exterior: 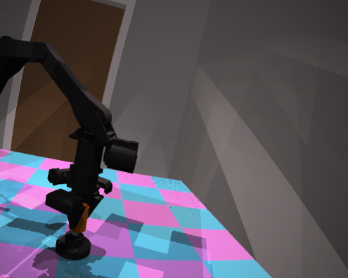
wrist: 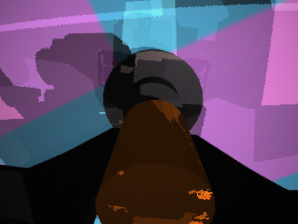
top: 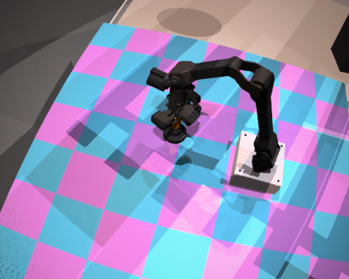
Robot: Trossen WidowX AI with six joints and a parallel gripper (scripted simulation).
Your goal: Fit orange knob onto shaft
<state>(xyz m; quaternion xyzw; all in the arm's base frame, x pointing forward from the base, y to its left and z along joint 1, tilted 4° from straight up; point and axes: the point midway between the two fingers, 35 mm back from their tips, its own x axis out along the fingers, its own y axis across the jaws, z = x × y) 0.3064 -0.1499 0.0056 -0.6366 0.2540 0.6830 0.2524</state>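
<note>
Right now my gripper tip is 4 cm above the round pedestal. The rest, counted from my gripper tip: orange knob: 3 cm above.
</note>
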